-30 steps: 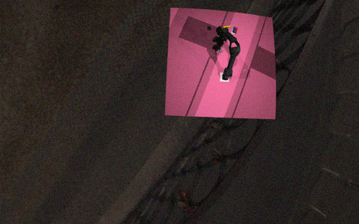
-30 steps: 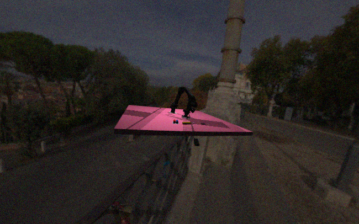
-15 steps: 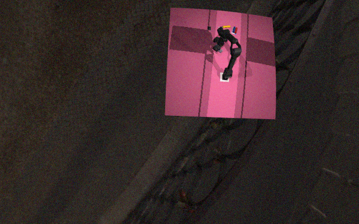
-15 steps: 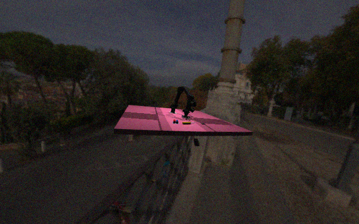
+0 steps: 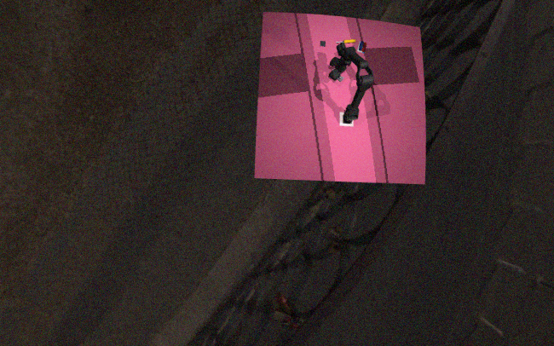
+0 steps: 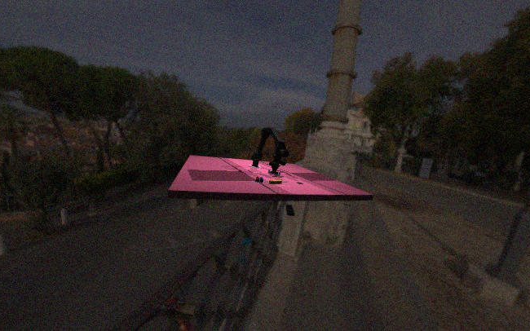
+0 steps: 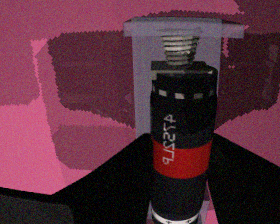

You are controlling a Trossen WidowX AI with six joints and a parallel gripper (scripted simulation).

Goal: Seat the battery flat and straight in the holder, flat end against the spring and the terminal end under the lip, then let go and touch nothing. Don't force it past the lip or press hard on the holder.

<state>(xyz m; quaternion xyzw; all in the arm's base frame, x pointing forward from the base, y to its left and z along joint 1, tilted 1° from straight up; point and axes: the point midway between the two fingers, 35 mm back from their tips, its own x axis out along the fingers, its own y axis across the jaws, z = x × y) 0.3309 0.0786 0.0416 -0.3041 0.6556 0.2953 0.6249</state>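
The battery is 10 mm above my gripper tip. The rest, counted from my gripper tip: yellow-handled screwdriver: 290 mm ahead, 70 mm to the right.
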